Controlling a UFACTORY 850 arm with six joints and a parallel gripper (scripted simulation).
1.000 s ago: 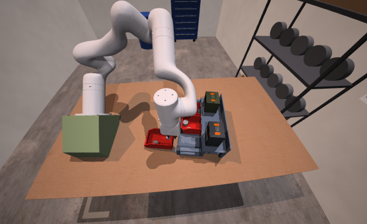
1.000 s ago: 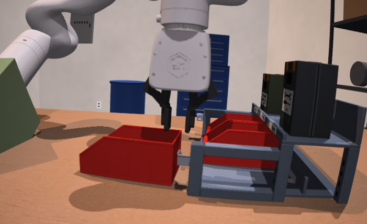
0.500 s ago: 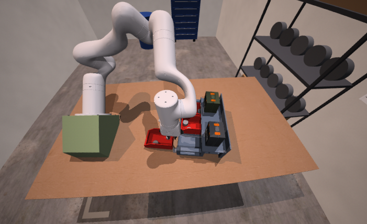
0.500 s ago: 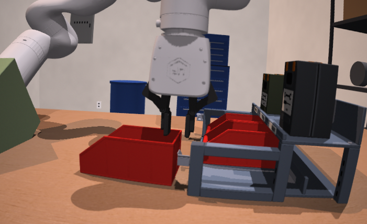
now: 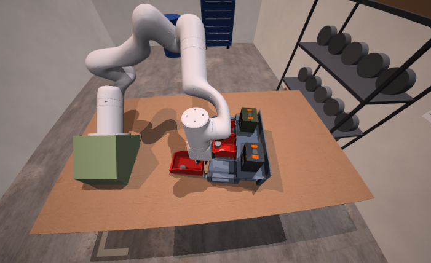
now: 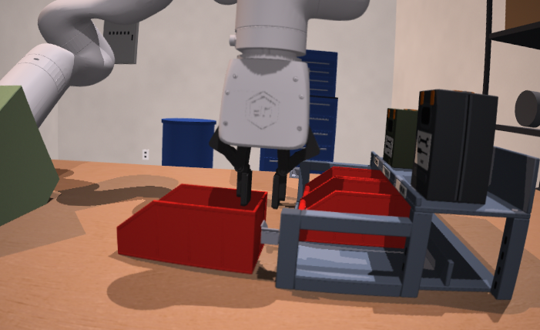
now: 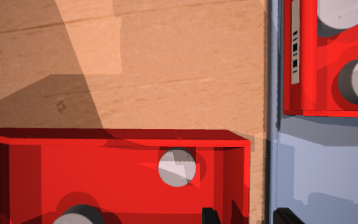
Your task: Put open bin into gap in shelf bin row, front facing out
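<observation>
The grey disc is 11 cm behind my hand, 2 cm to the right of it and 8 cm below it. From my hand the other things lie so: grey shelf: 16 cm ahead, 11 cm to the left, 2 cm below.
</observation>
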